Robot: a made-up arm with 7 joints. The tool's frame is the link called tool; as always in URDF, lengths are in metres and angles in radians. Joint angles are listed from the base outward.
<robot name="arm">
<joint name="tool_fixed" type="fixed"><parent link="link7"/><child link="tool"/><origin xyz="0.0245 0.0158 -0.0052" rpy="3.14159 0 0"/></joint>
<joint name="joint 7" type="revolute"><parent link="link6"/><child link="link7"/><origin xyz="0.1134 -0.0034 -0.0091" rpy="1.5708 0 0"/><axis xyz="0 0 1"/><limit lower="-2.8" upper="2.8"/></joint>
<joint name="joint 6" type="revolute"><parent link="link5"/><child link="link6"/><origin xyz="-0.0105 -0.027 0.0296" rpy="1.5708 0 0"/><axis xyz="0 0 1"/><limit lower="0.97" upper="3.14"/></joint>
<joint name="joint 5" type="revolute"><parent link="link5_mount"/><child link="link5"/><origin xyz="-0.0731 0.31 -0.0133" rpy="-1.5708 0 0"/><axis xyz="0 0 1"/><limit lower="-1.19" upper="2.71"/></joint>
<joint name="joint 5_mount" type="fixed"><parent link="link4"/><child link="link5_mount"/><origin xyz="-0.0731 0.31 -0.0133"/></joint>
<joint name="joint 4" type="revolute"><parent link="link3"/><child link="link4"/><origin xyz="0.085 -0.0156 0.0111" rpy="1.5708 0 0"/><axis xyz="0 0 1"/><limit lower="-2.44" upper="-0.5"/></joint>
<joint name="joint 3" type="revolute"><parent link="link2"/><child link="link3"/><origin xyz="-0.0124 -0.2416 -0.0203" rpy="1.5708 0 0"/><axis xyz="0 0 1"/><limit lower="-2.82" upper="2.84"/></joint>
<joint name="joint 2" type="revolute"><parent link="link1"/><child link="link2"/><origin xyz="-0.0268 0.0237 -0.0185" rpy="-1.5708 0 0"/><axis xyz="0 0 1"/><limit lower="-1.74" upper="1.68"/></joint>
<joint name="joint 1" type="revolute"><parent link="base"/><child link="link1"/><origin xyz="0.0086 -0.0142 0.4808"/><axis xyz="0 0 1"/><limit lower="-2.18" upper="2.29"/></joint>
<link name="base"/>
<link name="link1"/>
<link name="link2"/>
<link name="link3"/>
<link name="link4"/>
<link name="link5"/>
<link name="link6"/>
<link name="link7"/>
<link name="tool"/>
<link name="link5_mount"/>
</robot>
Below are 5 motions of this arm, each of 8 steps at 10 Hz.
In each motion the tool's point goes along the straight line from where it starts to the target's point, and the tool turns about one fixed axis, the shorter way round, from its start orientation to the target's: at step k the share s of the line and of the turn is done. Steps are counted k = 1, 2, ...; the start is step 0. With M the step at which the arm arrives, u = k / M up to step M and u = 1 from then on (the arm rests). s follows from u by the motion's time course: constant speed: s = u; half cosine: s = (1 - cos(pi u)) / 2; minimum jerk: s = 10 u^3 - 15 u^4 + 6 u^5.
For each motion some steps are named. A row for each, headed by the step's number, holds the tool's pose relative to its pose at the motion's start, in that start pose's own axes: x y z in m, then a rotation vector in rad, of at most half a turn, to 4 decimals.
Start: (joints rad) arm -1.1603 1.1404 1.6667 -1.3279 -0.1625 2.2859 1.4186
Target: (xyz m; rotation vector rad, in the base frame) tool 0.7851 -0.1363 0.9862 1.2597 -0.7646 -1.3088
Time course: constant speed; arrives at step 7
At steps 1, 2, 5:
1: -0.0332 0.0016 0.0079 0.0596 -0.0800 0.0637
2: -0.0663 0.0032 0.0157 0.1192 -0.1599 0.1274
5: -0.1659 0.0079 0.0394 0.2979 -0.3998 0.3185

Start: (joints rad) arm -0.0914 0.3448 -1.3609 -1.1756 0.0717 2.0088 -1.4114
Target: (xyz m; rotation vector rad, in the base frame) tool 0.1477 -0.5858 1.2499 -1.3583 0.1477 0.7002
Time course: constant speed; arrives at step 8
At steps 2, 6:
2: -0.0432 0.0088 0.0465 -0.1605 -0.0397 0.1249
6: -0.1295 0.0265 0.1394 -0.4814 -0.1191 0.3748

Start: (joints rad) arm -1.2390 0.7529 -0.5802 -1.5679 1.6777 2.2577 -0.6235
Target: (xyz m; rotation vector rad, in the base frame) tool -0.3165 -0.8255 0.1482 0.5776 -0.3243 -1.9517
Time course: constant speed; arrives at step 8
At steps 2, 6, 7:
2: -0.0058 -0.0368 -0.0116 -0.1013 0.1452 -0.0223
6: -0.0174 -0.1103 -0.0349 -0.3038 0.4355 -0.0668
7: -0.0203 -0.1287 -0.0408 -0.3545 0.5081 -0.0779

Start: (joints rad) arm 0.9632 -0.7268 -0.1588 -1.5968 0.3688 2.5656 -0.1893
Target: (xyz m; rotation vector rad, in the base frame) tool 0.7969 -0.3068 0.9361 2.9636 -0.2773 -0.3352
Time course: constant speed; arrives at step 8
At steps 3, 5, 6, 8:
3: -0.0996 -0.2589 0.0492 0.4139 -0.2845 -0.5976
5: -0.1659 -0.4314 0.0820 0.6898 -0.4741 -0.9960
6: -0.1991 -0.5177 0.0984 0.8277 -0.5689 -1.1952
8: -0.2655 -0.6903 0.1312 1.1036 -0.7586 -1.5936

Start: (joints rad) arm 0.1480 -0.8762 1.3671 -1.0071 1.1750 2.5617 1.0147
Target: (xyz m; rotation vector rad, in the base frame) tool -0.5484 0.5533 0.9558 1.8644 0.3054 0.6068
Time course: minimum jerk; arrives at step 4
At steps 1, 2, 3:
1: -0.0035 -0.0152 -0.0073 0.0353 -0.0106 -0.0153
2: -0.0170 -0.0732 -0.0354 0.1707 -0.0512 -0.0739
3: -0.0305 -0.1312 -0.0635 0.3060 -0.0917 -0.1324

